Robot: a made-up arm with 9 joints. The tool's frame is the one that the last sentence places.
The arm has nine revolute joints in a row. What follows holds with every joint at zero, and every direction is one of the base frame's. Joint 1 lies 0.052 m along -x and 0.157 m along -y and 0.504 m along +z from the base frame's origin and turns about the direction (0.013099, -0.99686, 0.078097). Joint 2 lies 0.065 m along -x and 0.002 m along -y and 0.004 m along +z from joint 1 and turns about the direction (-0.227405, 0.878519, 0.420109). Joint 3 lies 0.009 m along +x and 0.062 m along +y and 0.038 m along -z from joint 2 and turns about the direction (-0.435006, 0.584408, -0.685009). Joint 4 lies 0.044 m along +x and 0.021 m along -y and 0.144 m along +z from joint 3 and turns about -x. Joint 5 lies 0.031 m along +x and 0.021 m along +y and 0.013 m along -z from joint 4 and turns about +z. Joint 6 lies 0.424 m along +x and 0.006 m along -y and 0.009 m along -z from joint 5 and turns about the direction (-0.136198, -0.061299, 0.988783). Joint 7 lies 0.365 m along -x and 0.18 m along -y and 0.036 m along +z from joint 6 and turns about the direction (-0.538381, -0.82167, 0.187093). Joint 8 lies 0.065 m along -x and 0.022 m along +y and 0.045 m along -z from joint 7 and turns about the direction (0.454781, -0.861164, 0.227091). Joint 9 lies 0.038 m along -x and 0.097 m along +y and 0.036 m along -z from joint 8 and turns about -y. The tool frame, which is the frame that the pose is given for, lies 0.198 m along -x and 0.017 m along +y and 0.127 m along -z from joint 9; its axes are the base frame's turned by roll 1.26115, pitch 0.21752 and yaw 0.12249 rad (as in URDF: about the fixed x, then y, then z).
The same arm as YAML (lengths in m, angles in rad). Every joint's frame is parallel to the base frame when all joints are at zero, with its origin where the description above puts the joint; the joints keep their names.
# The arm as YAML. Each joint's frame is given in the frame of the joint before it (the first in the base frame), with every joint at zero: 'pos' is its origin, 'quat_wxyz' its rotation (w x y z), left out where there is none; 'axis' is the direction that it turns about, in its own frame. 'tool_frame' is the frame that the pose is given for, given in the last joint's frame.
length_unit: m
angle_unit: rad
joints:
  - joint: joint 1
    pos: [-0.052, -0.157, 0.504]
    axis: [0.013099, -0.99686, 0.078097]
  - joint: joint 2
    pos: [-0.065, -0.002, 0.004]
    axis: [-0.227405, 0.878519, 0.420109]
  - joint: joint 3
    pos: [0.009, 0.062, -0.038]
    axis: [-0.435006, 0.584408, -0.685009]
  - joint: joint 4
    pos: [0.044, -0.021, 0.144]
    axis: [-1.0, 0.0, 0.0]
  - joint: joint 5
    pos: [0.031, 0.021, -0.013]
    axis: [0.0, 0.0, 1.0]
  - joint: joint 6
    pos: [0.424, -0.006, -0.009]
    axis: [-0.136198, -0.061299, 0.988783]
  - joint: joint 7
    pos: [-0.365, -0.18, 0.036]
    axis: [-0.538381, -0.82167, 0.187093]
  - joint: joint 8
    pos: [-0.065, 0.022, -0.045]
    axis: [0.454781, -0.861164, 0.227091]
  - joint: joint 9
    pos: [-0.038, 0.097, -0.036]
    axis: [0.0, -1.0, 0.0]
tool_frame:
  pos: [-0.198, 0.017, -0.127]
  quat_wxyz: [0.805328, 0.579661, 0.123382, -0.014736]

